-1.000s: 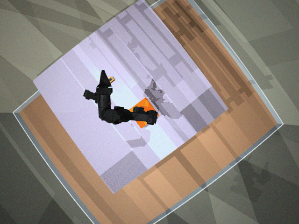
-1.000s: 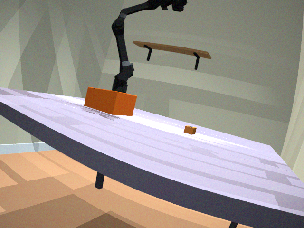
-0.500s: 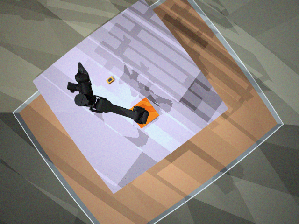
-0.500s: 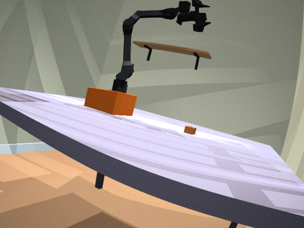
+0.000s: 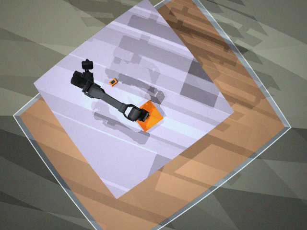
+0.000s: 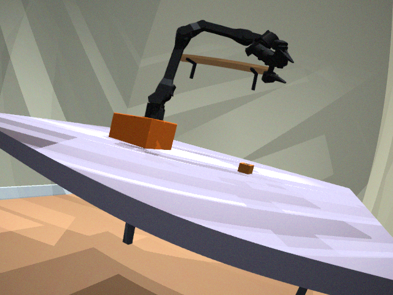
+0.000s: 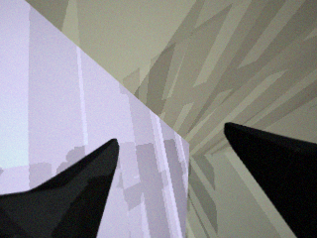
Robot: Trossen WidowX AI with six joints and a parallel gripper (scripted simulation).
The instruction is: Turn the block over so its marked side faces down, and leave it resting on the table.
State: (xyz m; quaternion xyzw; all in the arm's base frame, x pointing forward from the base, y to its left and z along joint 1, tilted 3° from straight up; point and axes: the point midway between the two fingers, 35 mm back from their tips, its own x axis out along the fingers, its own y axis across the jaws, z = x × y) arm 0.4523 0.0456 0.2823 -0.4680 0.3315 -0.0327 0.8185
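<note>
The orange block is 80 mm behind my gripper tip, 30 mm to the right of it and 370 mm below it.
</note>
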